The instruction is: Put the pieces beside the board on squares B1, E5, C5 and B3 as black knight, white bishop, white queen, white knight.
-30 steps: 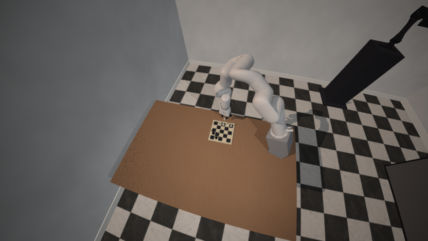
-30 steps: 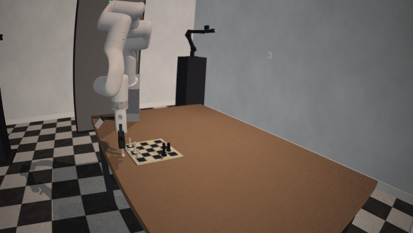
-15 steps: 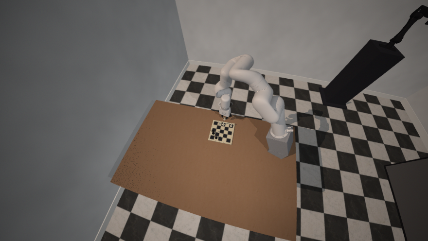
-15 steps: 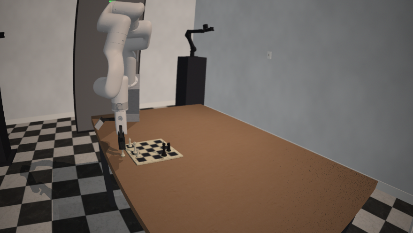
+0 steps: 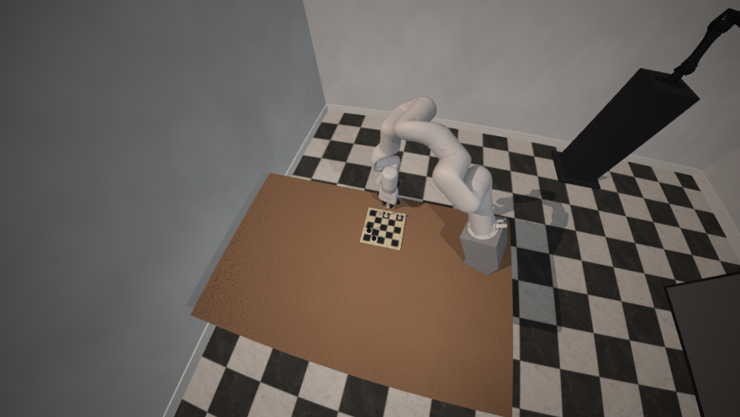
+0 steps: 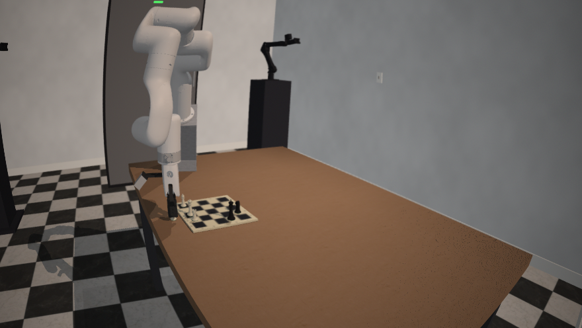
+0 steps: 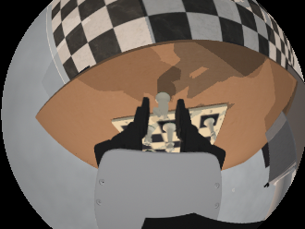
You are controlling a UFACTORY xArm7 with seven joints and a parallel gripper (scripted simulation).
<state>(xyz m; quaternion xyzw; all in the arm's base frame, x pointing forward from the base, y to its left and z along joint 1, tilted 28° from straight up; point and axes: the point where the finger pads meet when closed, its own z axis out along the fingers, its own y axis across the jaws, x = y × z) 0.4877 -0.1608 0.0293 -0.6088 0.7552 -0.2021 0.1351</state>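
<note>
Right now my hand is 140 mm to the right of the chessboard and 30 mm above it. From my hand the other things lie so: black knight: 30 mm ahead, 220 mm to the left, 20 mm below.
</note>
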